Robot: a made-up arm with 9 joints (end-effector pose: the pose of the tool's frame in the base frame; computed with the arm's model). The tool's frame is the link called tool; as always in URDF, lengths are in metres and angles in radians.
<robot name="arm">
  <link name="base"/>
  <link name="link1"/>
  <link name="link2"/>
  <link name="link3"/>
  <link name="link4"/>
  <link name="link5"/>
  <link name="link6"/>
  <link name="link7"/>
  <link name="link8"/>
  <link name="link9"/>
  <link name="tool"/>
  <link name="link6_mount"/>
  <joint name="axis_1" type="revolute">
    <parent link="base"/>
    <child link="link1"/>
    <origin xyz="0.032 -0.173 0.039"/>
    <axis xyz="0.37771 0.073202 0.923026"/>
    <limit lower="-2.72" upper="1.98" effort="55" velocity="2.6"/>
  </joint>
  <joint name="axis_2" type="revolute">
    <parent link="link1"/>
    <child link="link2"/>
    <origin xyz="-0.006 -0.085 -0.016"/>
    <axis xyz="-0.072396 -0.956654 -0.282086"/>
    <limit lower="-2.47" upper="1.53" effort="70" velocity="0.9"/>
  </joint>
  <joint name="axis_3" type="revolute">
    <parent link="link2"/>
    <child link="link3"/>
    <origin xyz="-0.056 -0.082 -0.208"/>
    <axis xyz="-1 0 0"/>
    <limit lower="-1.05" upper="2.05" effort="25" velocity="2.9"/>
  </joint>
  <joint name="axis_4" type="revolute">
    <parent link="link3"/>
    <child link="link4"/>
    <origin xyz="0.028 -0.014 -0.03"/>
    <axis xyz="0 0 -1"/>
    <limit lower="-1.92" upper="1.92" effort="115" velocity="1.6"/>
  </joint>
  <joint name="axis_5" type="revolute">
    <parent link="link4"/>
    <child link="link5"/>
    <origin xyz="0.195 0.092 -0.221"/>
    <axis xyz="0 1 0"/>
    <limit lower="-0.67" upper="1.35" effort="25" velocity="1.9"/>
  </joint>
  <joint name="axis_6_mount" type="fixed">
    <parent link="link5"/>
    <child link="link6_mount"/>
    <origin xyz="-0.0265 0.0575 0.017"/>
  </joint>
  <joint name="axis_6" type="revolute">
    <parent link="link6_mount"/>
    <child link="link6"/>
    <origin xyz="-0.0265 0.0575 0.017"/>
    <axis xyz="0 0 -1"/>
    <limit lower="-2.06" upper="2.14" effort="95" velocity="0.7"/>
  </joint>
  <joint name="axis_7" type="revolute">
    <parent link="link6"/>
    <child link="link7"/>
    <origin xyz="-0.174 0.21 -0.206"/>
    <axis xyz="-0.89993 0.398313 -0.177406"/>
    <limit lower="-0.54" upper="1.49" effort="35" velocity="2.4"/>
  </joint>
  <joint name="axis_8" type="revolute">
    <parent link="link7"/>
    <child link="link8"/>
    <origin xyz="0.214 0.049 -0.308"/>
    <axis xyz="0 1 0"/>
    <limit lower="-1.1" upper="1.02" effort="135" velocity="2.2"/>
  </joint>
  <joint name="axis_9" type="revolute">
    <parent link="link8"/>
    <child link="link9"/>
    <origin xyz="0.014 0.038 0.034"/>
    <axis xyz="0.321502 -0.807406 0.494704"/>
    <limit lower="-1.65" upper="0.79" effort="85" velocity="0.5"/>
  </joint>
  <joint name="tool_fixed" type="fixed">
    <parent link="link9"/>
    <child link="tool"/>
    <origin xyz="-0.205 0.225 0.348" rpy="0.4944 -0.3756 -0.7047"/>
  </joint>
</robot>
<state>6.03 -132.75 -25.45 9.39 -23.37 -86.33 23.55 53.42 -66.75</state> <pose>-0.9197 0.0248 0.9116 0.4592 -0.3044 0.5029 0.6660</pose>
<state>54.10 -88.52 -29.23 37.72 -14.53 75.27 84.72 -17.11 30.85</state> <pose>-0.8165 -0.1724 -0.3456 0.6208 -0.7371 0.2573 0.0710</pose>
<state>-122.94 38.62 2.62 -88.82 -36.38 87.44 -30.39 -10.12 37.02</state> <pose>0.0703 -0.6915 -0.7229 0.2921 -0.2605 -0.9193 0.0413</pose>
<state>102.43 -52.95 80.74 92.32 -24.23 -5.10 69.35 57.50 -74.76</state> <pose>1.0547 0.4244 -0.4370 0.5772 -0.3854 -0.0077 -0.7199</pose>
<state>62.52 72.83 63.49 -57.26 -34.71 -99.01 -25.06 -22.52 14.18</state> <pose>0.7928 -0.5019 -0.4002 0.4095 0.1166 0.0057 0.9048</pose>
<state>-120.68 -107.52 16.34 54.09 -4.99 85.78 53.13 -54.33 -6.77</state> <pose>-0.2634 0.4719 -1.0150 0.0935 0.6585 -0.6376 0.3887</pose>
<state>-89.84 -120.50 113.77 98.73 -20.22 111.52 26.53 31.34 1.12</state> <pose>-0.0126 -0.7106 0.1956 0.1045 0.2807 0.5303 0.7931</pose>
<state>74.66 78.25 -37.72 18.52 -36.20 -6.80 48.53 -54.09 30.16</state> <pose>0.1249 0.9169 0.3054 0.0733 0.5086 -0.7928 -0.3278</pose>
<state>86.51 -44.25 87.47 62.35 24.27 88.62 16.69 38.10 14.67</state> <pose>0.6035 0.3116 -0.2929 0.7161 0.1544 -0.3564 -0.5799</pose>
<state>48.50 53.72 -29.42 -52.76 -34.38 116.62 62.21 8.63 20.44</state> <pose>0.0150 0.3867 0.3146 0.7559 0.5385 0.1111 -0.3552</pose>
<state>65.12 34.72 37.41 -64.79 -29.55 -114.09 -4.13 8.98 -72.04</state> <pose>0.4492 -0.3192 -1.1385 0.1381 -0.2117 -0.6536 0.7134</pose>
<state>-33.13 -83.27 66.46 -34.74 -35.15 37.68 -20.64 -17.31 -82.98</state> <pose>-0.7158 0.2956 -0.3956 0.8048 -0.3869 0.3214 -0.3151</pose>
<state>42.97 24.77 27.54 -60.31 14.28 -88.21 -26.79 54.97 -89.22</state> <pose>-0.2661 -0.8841 -0.9294 0.1634 -0.7070 -0.3377 0.5995</pose>
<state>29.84 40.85 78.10 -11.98 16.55 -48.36 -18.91 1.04 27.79</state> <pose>-0.0149 -0.4241 -0.6151 0.9499 0.0658 -0.2152 0.2170</pose>
